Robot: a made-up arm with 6 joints.
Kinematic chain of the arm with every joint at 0, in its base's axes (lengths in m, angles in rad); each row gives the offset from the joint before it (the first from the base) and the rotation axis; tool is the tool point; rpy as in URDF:
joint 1: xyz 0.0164 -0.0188 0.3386 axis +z
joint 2: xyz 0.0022 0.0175 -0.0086 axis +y
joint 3: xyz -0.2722 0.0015 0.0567 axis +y
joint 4: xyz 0.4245 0.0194 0.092 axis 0.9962 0 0.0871
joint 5: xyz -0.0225 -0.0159 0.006 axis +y
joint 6: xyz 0.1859 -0.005 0.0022 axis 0.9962 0 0.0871
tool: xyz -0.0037 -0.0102 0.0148 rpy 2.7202 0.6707 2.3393
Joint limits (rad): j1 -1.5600..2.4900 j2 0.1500..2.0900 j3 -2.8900..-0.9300 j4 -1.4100..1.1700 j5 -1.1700..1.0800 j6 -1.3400..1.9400
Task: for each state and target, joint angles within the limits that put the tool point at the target. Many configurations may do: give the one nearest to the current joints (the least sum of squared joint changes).
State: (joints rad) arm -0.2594 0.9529 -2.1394 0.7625 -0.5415 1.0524
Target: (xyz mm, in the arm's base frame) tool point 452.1 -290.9 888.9
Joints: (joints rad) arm -0.4532 1.3693 -1.6447 0.8606 -0.5358 1.0505
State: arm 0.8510 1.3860 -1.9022 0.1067 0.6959 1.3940
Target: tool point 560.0 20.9 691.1
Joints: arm 0.0899 1.4613 -1.6978 -0.0721 0.8335 1.3961
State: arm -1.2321 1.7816 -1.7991 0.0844 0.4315 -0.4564
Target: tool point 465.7 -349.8 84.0
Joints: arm -0.6728 2.0900 -1.0925 0.1485 0.2714 -0.4767
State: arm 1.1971 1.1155 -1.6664 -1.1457 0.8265 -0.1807
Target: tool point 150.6 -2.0 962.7
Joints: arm 1.0804 0.6416 -1.5515 -1.1068 1.0800 -0.1684
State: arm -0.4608 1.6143 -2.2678 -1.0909 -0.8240 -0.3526
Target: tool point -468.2 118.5 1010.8
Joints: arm -0.0119 0.8590 -2.7411 -0.9308 -0.7494 -0.3292
